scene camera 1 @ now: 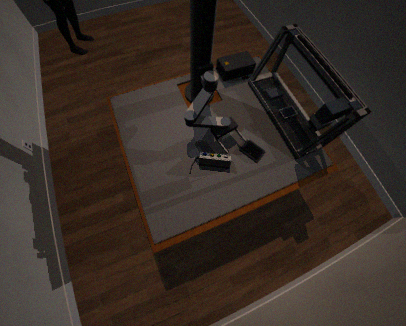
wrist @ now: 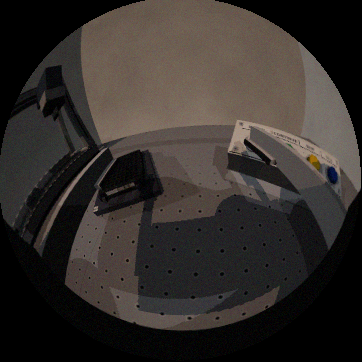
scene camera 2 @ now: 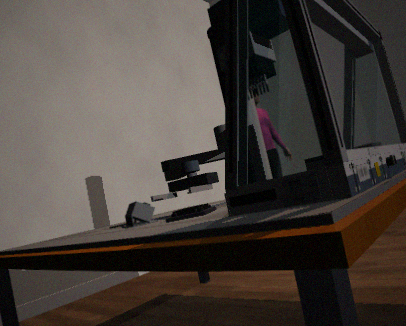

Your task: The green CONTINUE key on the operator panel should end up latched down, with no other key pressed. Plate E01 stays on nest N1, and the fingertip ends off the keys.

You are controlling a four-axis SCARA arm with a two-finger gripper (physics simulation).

Note:
My gripper carries nothing. Also in view: a black tray.
My gripper is seen too in the wrist view.

